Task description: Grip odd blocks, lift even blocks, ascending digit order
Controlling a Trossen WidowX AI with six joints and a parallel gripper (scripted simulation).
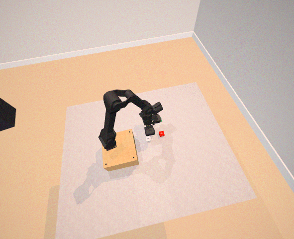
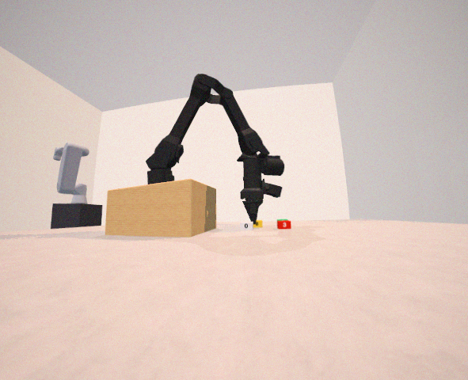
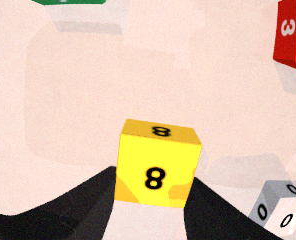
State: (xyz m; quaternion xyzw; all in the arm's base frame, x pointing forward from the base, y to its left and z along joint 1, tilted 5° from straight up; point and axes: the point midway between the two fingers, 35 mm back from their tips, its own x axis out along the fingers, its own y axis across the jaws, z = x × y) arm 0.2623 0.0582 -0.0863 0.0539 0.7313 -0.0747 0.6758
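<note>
The yellow block lies 10 mm ahead of my gripper tip. Also, from my gripper tip: green block 100 mm ahead, 30 mm to the left; white block 80 mm to the right, 30 mm behind; red block 80 mm to the right, 70 mm ahead.
</note>
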